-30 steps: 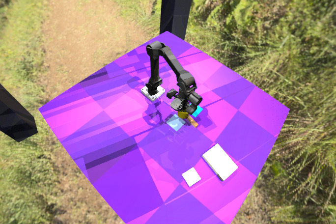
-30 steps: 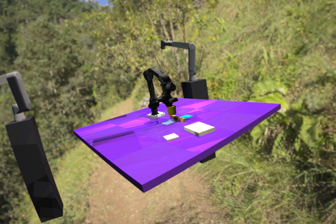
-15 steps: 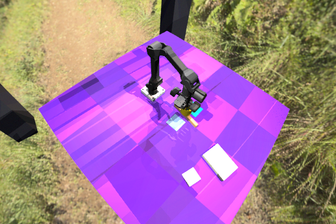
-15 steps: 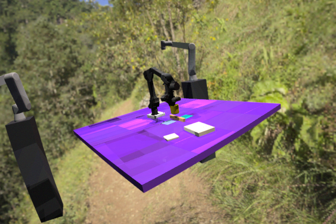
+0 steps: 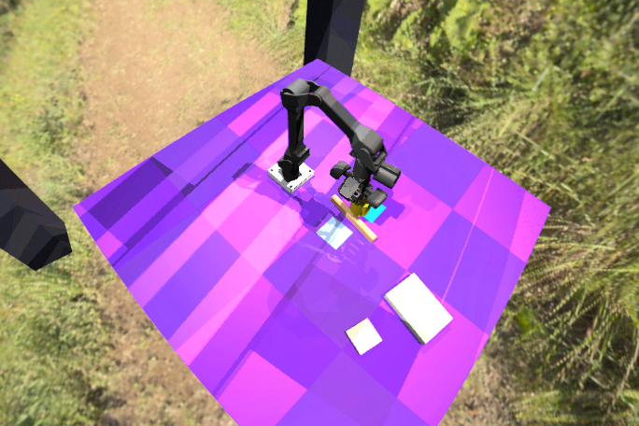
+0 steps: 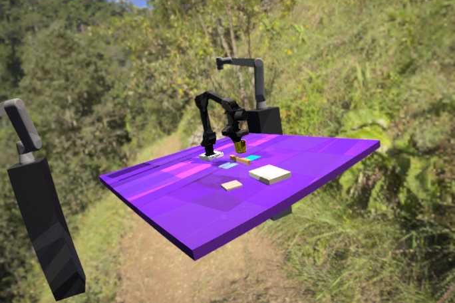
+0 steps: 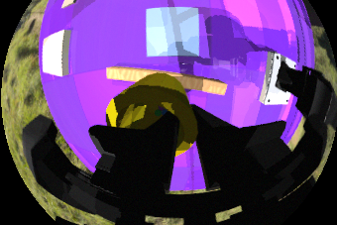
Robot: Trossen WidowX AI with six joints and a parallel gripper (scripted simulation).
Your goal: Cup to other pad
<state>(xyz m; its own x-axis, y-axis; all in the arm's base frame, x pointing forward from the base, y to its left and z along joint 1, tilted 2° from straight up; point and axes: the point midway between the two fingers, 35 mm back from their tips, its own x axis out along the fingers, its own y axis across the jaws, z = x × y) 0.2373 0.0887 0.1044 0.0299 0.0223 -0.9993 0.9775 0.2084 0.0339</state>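
My gripper tip is now 20 mm short of the cyan pad, 70 mm to the right of it and 90 mm above it. From my gripper tip the other things lie so: tan wooden bar (30 mm ahead, 10 mm to the right, 80 mm below); then yellow cup (20 mm ahead, 10 mm to the left); then light blue pad (30 mm ahead, 90 mm to the right, 90 mm below).
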